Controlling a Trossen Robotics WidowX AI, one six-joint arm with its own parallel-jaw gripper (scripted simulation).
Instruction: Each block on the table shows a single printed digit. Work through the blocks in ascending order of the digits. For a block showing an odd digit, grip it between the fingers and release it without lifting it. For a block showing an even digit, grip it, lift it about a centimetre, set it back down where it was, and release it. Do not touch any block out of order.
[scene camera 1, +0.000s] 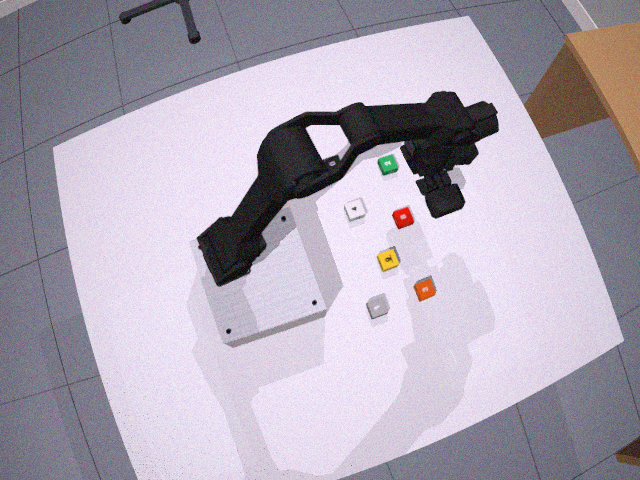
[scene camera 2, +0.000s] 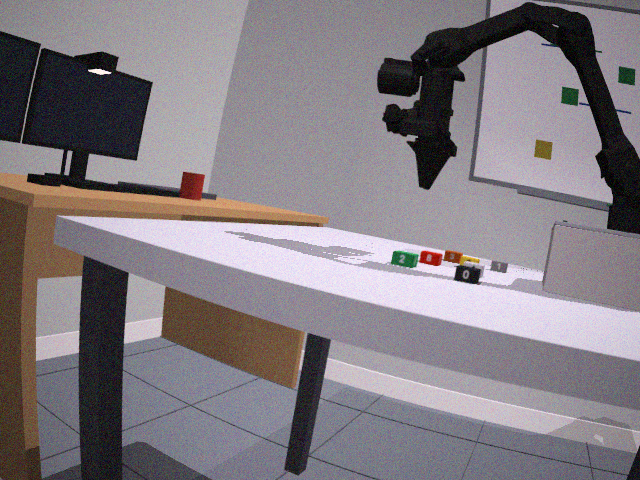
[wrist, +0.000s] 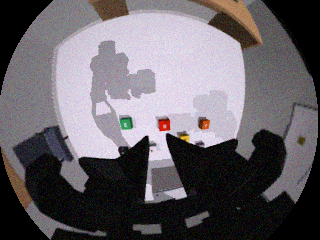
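Scene camera 2 lets me see my gripper (scene camera 2: 424, 188). In scene camera 1 my gripper is visible too (scene camera 1: 418, 180), and the wrist view shows me the gripper as well (wrist: 157, 137).
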